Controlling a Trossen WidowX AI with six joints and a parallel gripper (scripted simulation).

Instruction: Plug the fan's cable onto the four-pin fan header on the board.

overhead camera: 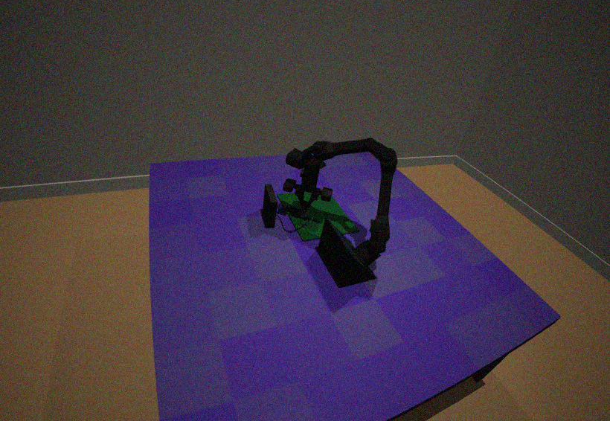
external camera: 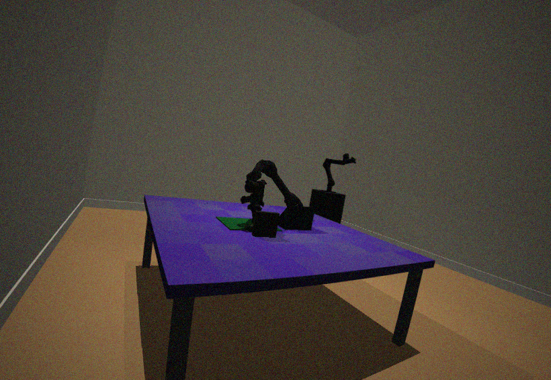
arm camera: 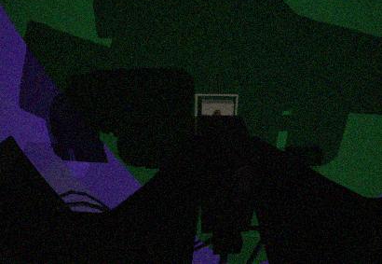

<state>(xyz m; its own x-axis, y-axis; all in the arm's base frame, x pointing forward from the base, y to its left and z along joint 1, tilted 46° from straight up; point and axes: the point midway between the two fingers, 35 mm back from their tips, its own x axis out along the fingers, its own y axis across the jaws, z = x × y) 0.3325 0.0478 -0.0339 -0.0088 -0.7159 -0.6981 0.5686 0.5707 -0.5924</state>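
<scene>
The pale four-pin header is 10 mm behind my gripper tip and 40 mm below it. The rest, counted from my gripper tip: dark plug 10 mm behind, 10 mm above; green board 60 mm to the right, 50 mm below; black fan 10 mm ahead, 140 mm to the left, 20 mm above.
</scene>
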